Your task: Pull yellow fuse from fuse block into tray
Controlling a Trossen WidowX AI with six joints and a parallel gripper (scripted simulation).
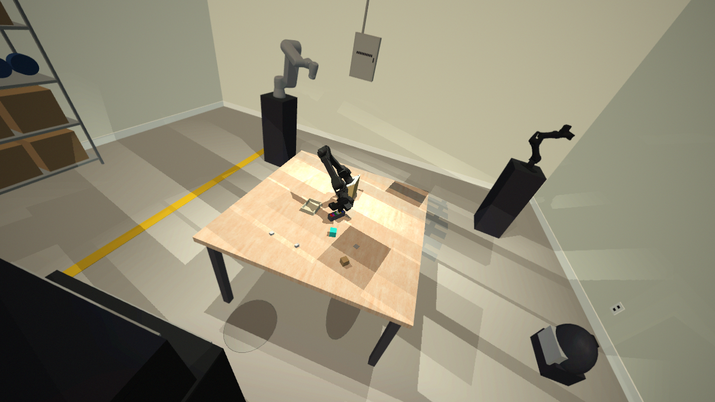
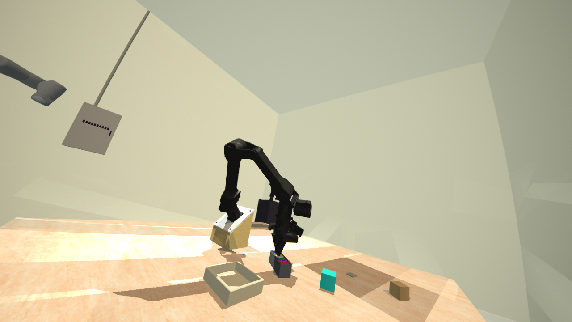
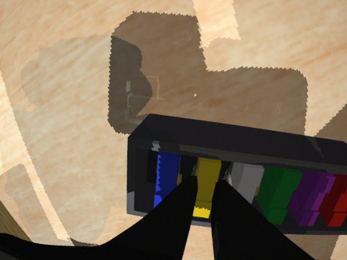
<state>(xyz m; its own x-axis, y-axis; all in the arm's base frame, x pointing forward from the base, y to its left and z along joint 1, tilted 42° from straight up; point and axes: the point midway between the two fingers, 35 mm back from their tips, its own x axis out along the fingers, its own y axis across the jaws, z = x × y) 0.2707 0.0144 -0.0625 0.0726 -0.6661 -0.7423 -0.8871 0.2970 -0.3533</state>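
My gripper tip is 4 cm short of the tray, 21 cm to the left of it and 3 cm above it. Round my gripper tip: teal cube (19 cm ahead, 4 cm to the left, 1 cm below); then brown cube (36 cm ahead, 20 cm to the left, 2 cm below); then yellow fuse (1 cm below).
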